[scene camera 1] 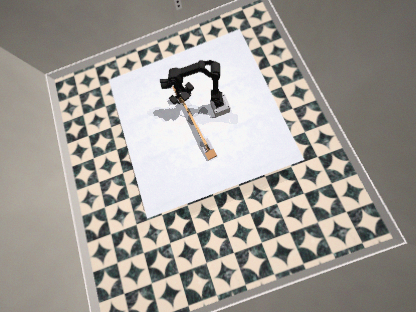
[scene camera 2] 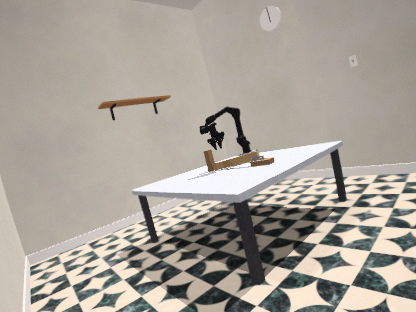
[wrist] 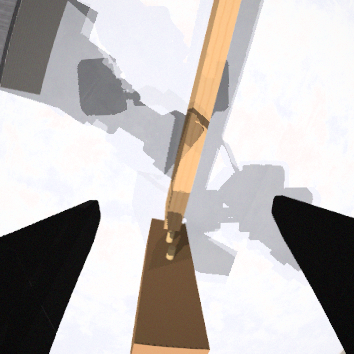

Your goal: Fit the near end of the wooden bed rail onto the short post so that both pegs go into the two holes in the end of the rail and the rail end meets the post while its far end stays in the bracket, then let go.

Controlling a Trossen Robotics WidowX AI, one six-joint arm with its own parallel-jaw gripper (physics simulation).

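Frame: origin at the arm's base, x ahead, y left, z up, level; millimetres.
Where they show: gripper, fingertip midpoint: [scene camera 2: 218, 149] [wrist: 187, 206]; arm's base, link origin: [scene camera 1: 219, 103] [scene camera 2: 247, 152].
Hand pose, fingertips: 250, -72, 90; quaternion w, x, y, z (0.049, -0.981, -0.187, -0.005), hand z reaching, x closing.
Note:
Things, the pixels of their top centre, and the offset from my fingertips, as dx, dy, dz. "spot": a spot on its surface instead. Level surfaces: height alone.
- short post, surface spot: [wrist: 171, 310] spot: +26, -91, -19
- far wooden block, top centre: [scene camera 2: 261, 159] [scene camera 1: 208, 148] -42, +384, -134
- white table, surface height: dz -170
The wooden bed rail [scene camera 1: 196, 122] [scene camera 2: 235, 161] [wrist: 216, 55] runs from the short post [scene camera 2: 208, 160] [wrist: 171, 310] to the small bracket [scene camera 2: 257, 159] at the far wooden block [scene camera 1: 211, 155] [scene camera 2: 263, 162]. Its far end appears to sit at the bracket, though the exact seating is too small to tell. In the wrist view two light pegs [wrist: 170, 251] show bare on the post's face, just beyond the rail's near end, so they are not fully inside the rail. My gripper [scene camera 2: 218, 146] [wrist: 187, 206] is open and empty above the near end, its fingers wide apart on either side.
The white table [scene camera 1: 250, 140] [scene camera 2: 190, 187] carries these parts. The arm's grey base [scene camera 1: 220, 108] stands beside the rail, and part of a grey block [wrist: 30, 50] shows at the upper left in the wrist view. A wooden wall shelf [scene camera 2: 135, 102] hangs away from the table.

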